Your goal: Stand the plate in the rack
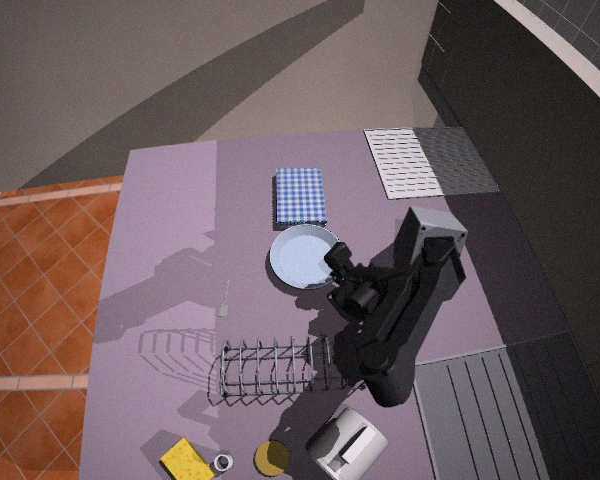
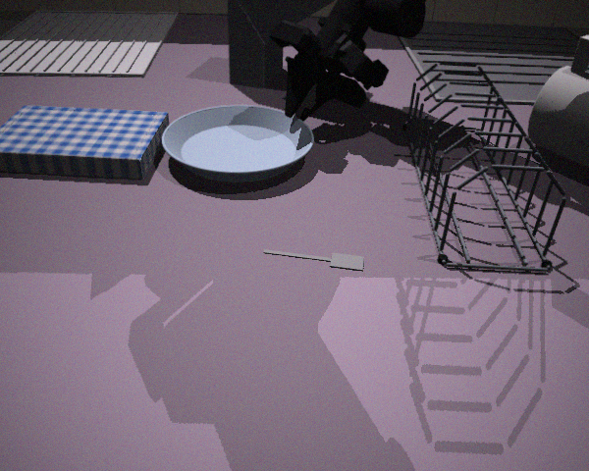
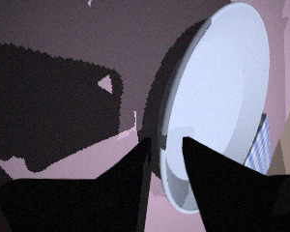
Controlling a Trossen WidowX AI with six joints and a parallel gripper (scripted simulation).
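My hand is 90 mm short of the pale blue plate, 70 mm to the left of it and 40 mm above it. Round my hand: yellow disc: 140 mm ahead, 420 mm to the left, 40 mm below; then small spatula: 290 mm ahead, 60 mm to the left, 50 mm below; then white toaster: 10 mm behind, 400 mm to the left, 10 mm above.
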